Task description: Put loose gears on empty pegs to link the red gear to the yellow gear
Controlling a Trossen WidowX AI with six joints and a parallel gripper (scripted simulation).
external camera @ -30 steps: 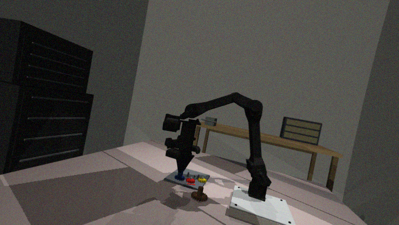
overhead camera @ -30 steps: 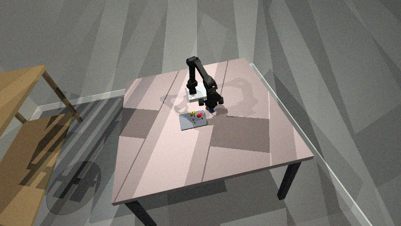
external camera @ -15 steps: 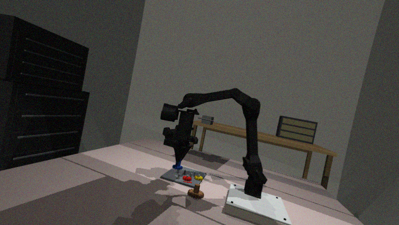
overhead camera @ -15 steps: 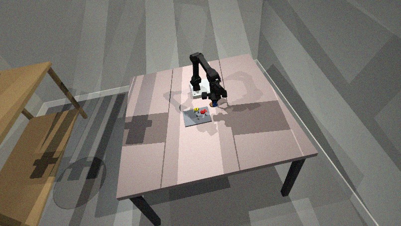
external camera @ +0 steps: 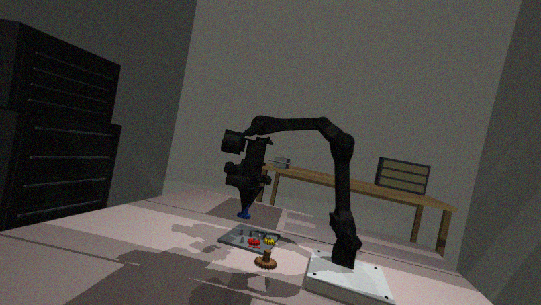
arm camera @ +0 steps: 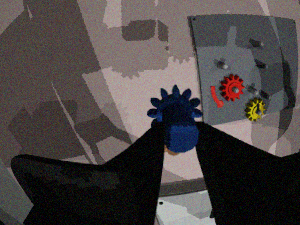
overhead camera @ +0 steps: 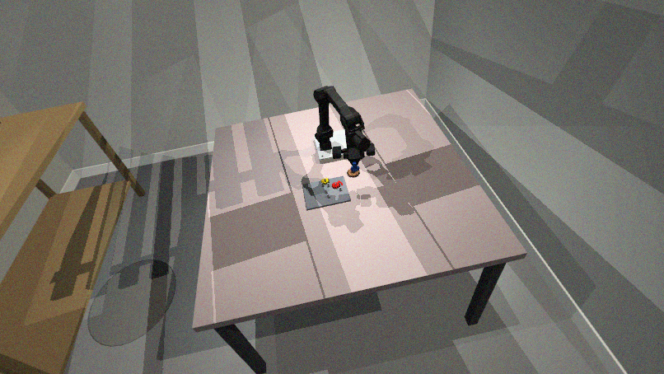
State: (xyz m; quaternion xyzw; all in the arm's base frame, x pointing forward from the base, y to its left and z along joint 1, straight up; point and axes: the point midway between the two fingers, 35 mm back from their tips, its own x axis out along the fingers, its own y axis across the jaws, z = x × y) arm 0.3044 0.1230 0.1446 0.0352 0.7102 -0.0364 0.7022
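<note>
Right now the yellow gear is 15 cm to the right of my gripper tip, 13 cm below it and 6 cm behind it. The rest, counted from my gripper tip: brown gear: 13 cm below, 9 cm behind; then blue gear: 1 cm below; then red arrow: 13 cm below, 8 cm to the right, 3 cm behind.
</note>
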